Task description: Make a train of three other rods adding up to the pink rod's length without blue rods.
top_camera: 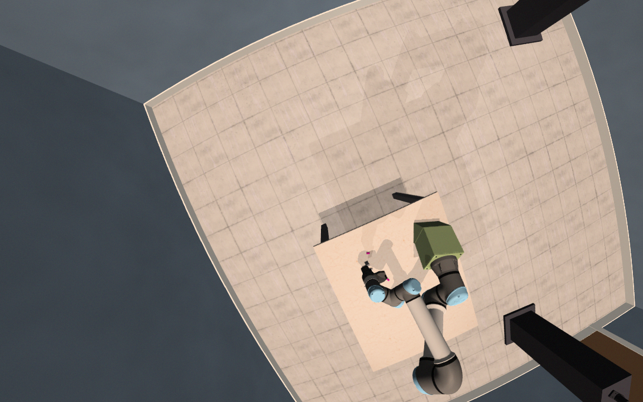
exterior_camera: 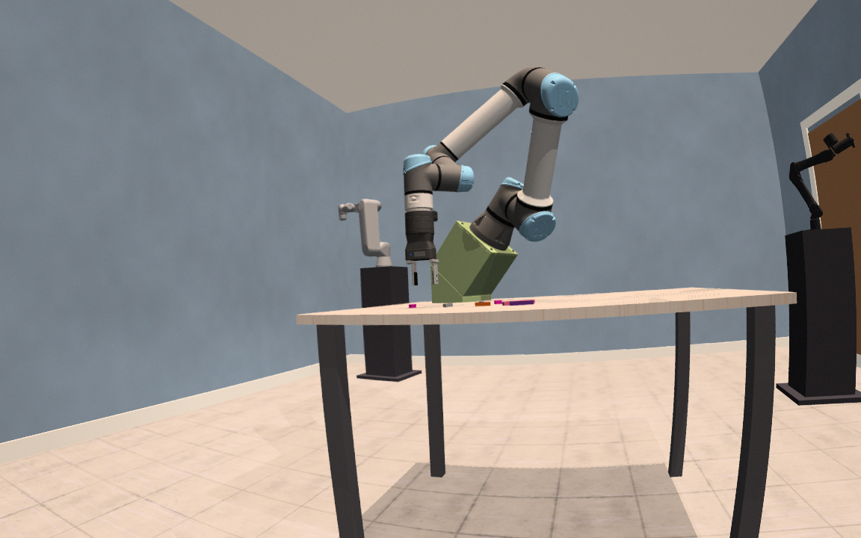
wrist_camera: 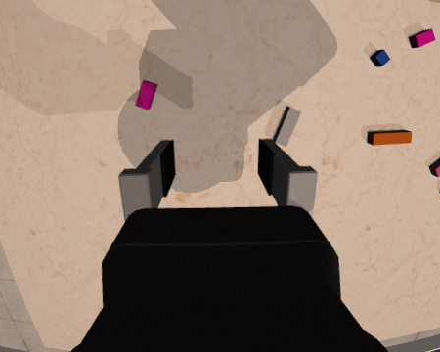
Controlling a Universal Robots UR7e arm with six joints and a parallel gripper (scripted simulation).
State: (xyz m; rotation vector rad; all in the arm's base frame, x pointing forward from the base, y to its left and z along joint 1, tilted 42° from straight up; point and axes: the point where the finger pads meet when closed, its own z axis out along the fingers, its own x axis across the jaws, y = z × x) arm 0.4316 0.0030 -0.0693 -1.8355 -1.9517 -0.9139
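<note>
Right now my hand is 120 mm to the right of the small blue rod, 90 mm past it and 70 mm above it. The rest, counted from my hand: orange rod 150 mm to the left, 70 mm below, 20 mm behind; then grey rod 70 mm below, 60 mm to the left, 20 mm behind; then pink rod 250 mm to the left, 70 mm below, 30 mm behind.
</note>
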